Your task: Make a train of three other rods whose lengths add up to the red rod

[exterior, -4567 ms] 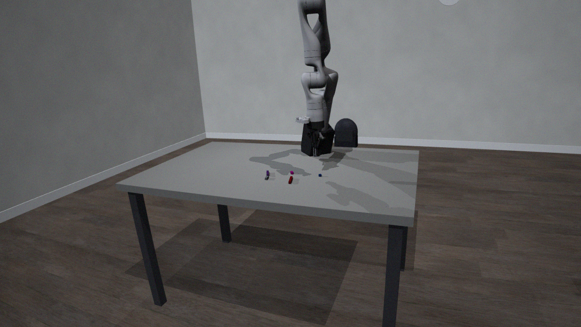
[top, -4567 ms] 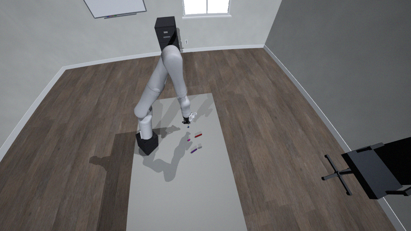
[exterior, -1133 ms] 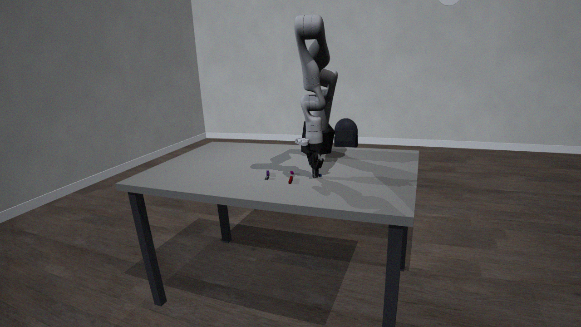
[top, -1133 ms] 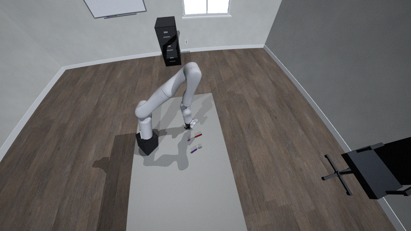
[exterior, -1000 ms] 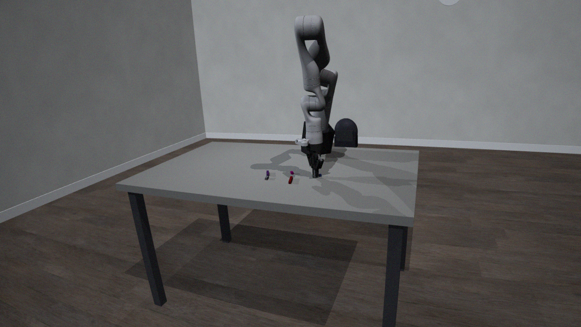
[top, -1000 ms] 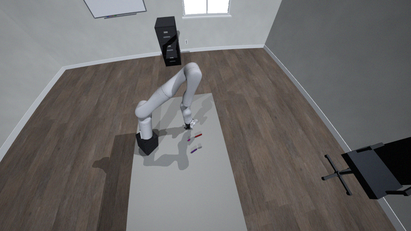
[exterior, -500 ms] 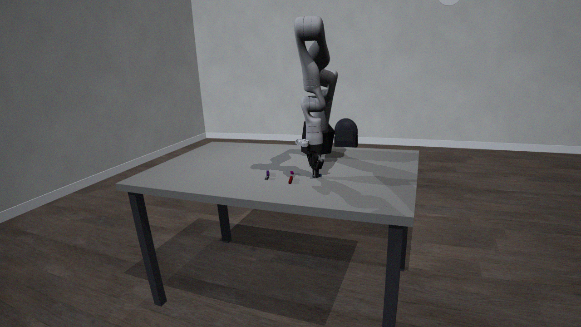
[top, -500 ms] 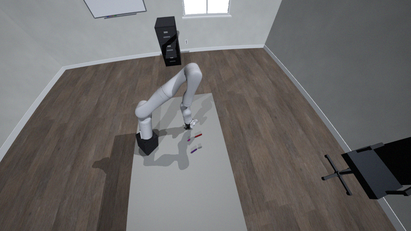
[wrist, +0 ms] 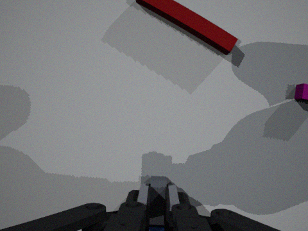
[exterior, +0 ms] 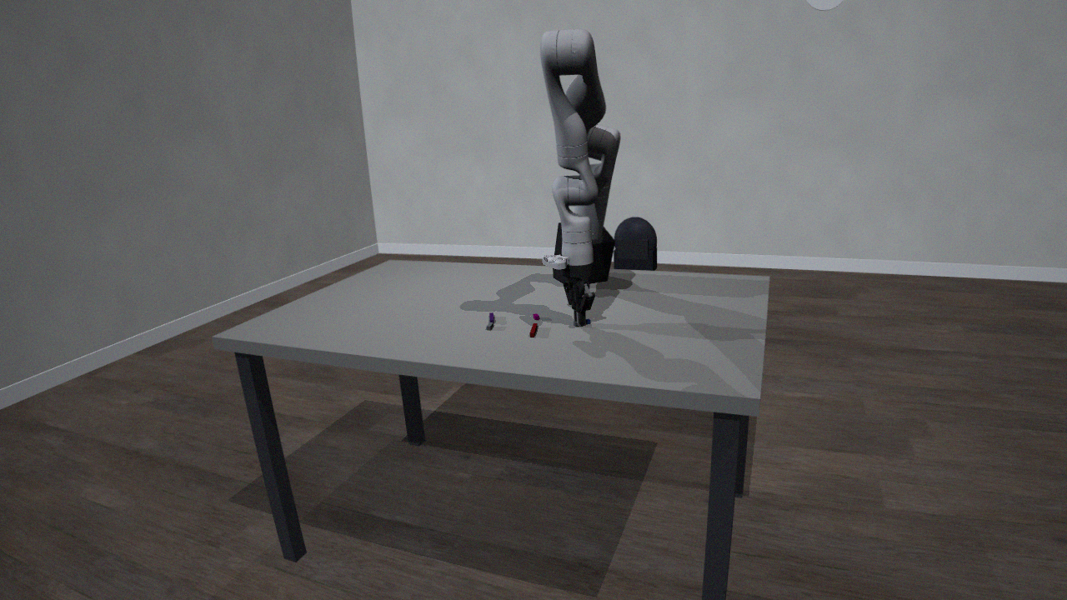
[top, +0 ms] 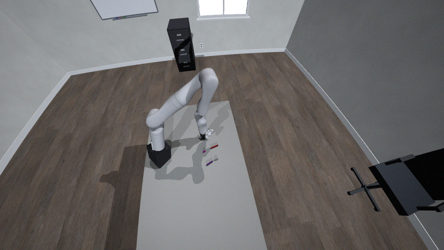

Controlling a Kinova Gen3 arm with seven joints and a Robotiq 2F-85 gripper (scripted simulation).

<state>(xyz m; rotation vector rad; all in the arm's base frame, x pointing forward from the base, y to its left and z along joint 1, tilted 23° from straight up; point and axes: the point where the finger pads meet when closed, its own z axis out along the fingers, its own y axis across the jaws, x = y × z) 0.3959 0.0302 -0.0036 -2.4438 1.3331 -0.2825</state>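
Right now the blue rod is 2 cm to the left of my hand, 2 cm below it and 1 cm behind it. The rest, counted from my hand: grey rod 22 cm to the right, 4 cm ahead, 2 cm below; red rod 10 cm to the right, 6 cm ahead, 2 cm below; magenta rod 12 cm to the right, 4 cm behind, 2 cm below.
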